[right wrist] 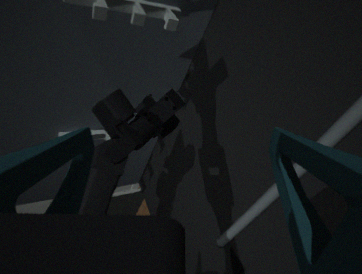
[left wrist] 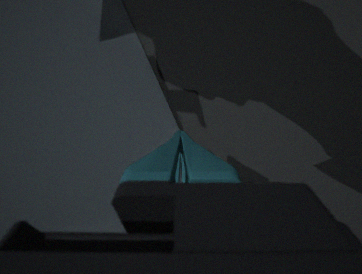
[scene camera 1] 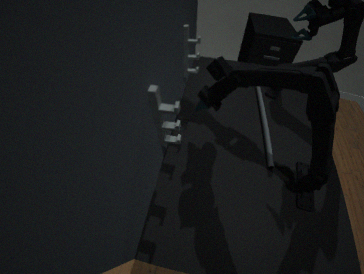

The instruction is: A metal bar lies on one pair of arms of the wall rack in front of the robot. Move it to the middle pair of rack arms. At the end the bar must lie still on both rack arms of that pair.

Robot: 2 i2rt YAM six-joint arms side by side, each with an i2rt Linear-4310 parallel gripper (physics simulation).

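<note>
The metal bar [scene camera 1: 265,125] [right wrist: 254,215] lies on the dark surface below the arms, away from the wall rack. The rack's near upright [scene camera 1: 154,94] and far upright [scene camera 1: 186,45] each carry three white arms. The near middle arm [scene camera 1: 170,125] and the far middle arm [scene camera 1: 193,56] hold no bar. My left gripper [scene camera 1: 200,108] [left wrist: 180,136] is shut and empty, in front of the wall to the right of the near rack arms in the scene view. My right gripper [scene camera 1: 297,28] [right wrist: 181,137] is open and empty, high at the upper right of the scene view.
A dark cabinet [scene camera 1: 267,42] with light handles stands at the back. My left arm [scene camera 1: 280,80] reaches over the bar's far end and hides it in the scene view. The dark wall [scene camera 1: 90,125] rises at the left. Wooden edges [scene camera 1: 350,145] show at the right and bottom.
</note>
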